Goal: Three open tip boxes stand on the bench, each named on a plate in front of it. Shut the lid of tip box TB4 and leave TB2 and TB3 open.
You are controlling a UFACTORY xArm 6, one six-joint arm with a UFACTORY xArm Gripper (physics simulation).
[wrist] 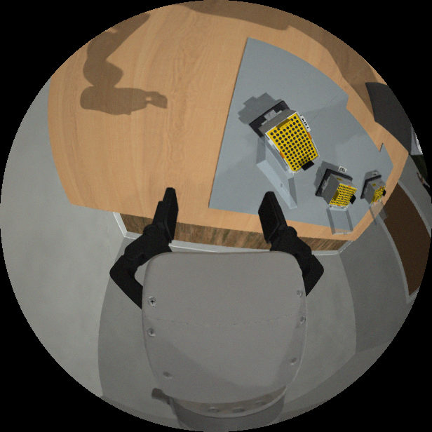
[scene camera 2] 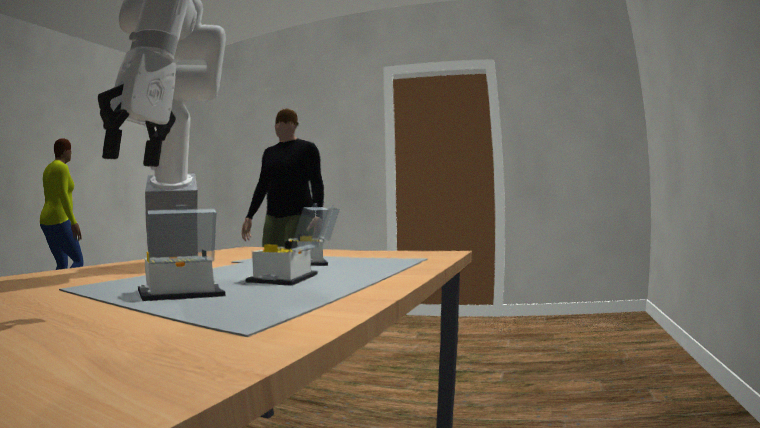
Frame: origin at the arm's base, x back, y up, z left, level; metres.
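Seen in the pictures: gripper, fingertip midpoint: (scene camera 2: 131,162); arm's base at its link origin: (scene camera 2: 171,181).
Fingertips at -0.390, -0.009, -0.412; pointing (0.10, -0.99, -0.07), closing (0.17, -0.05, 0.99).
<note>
Pixels of each thing's top centre, then the offset from my fingertips to it, as dx, dy, dz. "pt": a spot on its surface instead. Level surfaces: height alone.
- nearest tip box at its top centre: (scene camera 2: 175,255) +0.072, -0.149, +0.152
- clear lid at a spot on its surface: (scene camera 2: 183,228) pt -0.009, -0.098, +0.106
- middle tip box at its top centre: (scene camera 2: 276,246) +0.021, -0.149, +0.409
- farthest tip box at its top centre: (scene camera 2: 300,238) +0.130, -0.149, +0.674
- grey mat at its surface level: dy -0.215
- wooden bench at its surface level: dy -0.218
The nearest tip box (scene camera 2: 179,279) (wrist: 294,145) has a clear lid (scene camera 2: 183,228) (wrist: 276,174) standing open. The middle tip box (scene camera 2: 273,266) (wrist: 342,194) has its clear lid (scene camera 2: 310,224) (wrist: 340,221) open too. The farthest tip box (scene camera 2: 318,252) (wrist: 374,193) also has its lid (scene camera 2: 331,223) (wrist: 379,212) raised. Name plates show by the nearest box (wrist: 305,123) and the middle box (wrist: 342,169), but their lettering is too small to read surely, so I cannot tell which box is TB4. My gripper (scene camera 2: 131,156) (wrist: 220,198) is open and empty, high above the bench, apart from all boxes.
The boxes stand in a row on a grey mat (scene camera 2: 239,313) (wrist: 235,185) on the wooden bench (scene camera 2: 106,361) (wrist: 190,125). A person in black (scene camera 2: 291,175) stands behind the bench, and a person in yellow-green (scene camera 2: 57,191) stands at the far left. A brown door (scene camera 2: 444,186) is in the back wall.
</note>
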